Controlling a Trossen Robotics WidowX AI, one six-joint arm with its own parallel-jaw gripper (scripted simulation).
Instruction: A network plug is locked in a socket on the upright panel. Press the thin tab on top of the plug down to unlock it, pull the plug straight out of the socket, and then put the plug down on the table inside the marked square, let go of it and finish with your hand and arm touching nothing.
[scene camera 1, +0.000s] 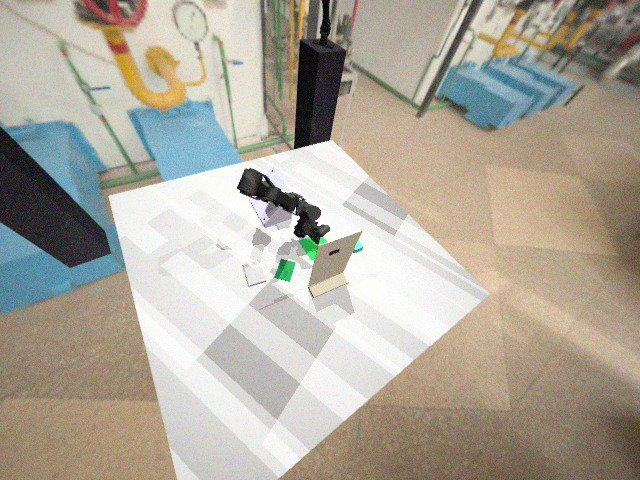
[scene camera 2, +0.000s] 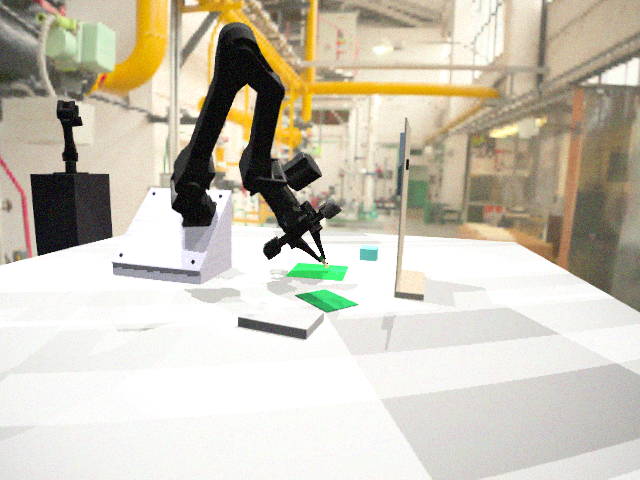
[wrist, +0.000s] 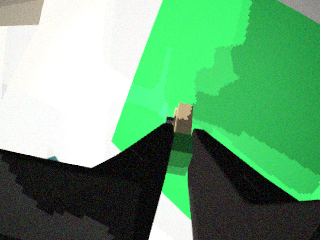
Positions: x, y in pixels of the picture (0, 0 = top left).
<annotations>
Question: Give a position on a green marked square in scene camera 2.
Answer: At 302, 270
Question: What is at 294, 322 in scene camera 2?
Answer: A flat grey slab.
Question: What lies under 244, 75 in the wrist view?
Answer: A green marked square.
</annotations>
